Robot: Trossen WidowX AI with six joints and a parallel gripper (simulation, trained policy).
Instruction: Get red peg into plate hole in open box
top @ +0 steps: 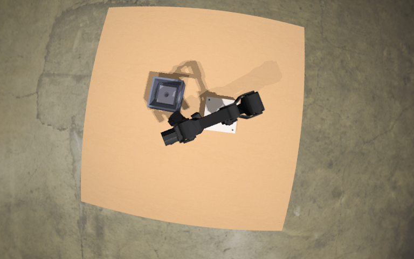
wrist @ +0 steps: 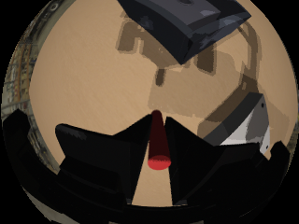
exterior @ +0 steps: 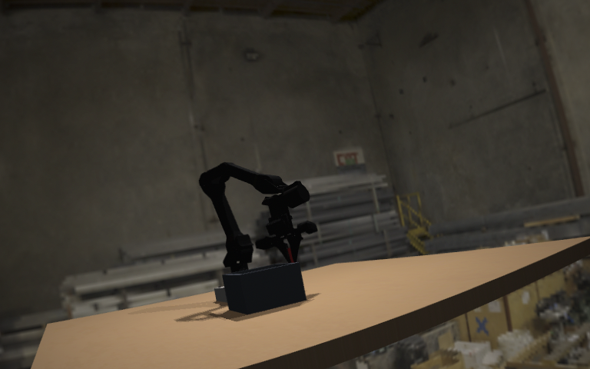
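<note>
The grey plate lies 15 cm to the right of my gripper tip, 11 cm ahead of it and 4 cm below it. The rest, counted from my gripper tip: red peg 1 cm to the left, 1 cm behind, 1 cm above; box 15 cm to the right, 11 cm ahead, 6 cm below.
</note>
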